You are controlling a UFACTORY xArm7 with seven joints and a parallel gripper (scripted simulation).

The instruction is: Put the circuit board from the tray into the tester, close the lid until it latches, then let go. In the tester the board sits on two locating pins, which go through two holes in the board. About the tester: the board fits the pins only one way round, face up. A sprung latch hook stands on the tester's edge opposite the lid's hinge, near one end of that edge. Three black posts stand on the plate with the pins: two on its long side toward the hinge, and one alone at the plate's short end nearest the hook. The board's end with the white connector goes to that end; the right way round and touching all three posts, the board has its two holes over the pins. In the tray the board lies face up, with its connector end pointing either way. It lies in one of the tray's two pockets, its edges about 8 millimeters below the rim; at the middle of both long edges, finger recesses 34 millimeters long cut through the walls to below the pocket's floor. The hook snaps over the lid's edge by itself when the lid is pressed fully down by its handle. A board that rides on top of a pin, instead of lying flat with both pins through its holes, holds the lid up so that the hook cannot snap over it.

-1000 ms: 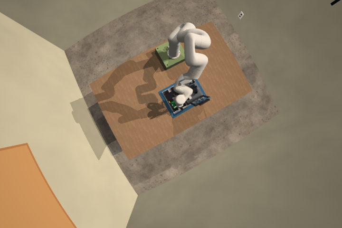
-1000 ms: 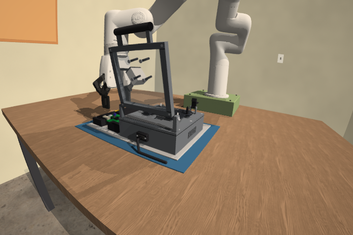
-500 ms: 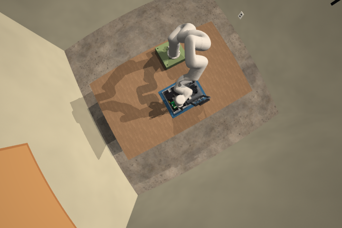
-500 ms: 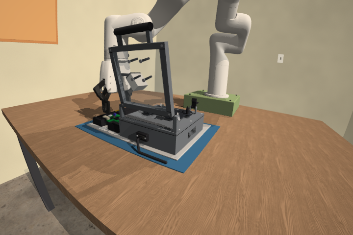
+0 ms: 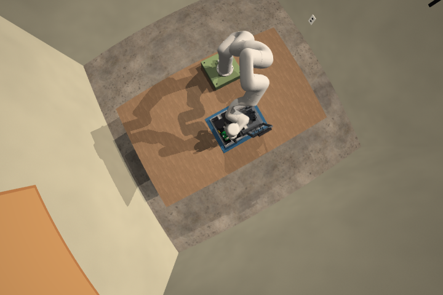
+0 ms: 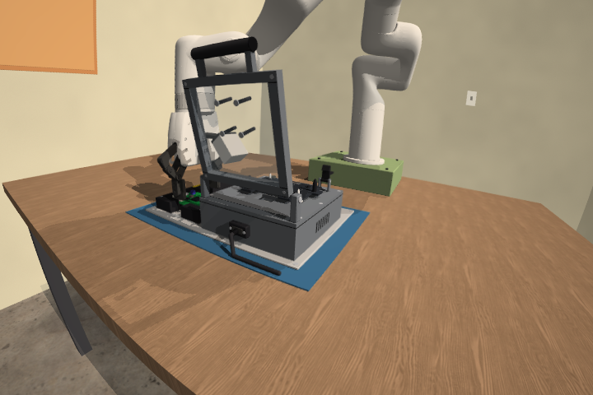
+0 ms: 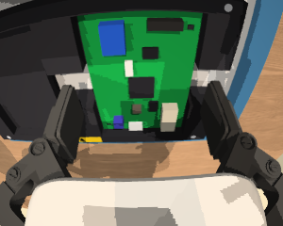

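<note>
The green circuit board is 20 mm below my hand. From my hand the other things lie so: latch hook 240 mm to the left, 80 mm behind, 40 mm above; tester lid 160 mm to the left, 140 mm above, 100 mm ahead.
</note>
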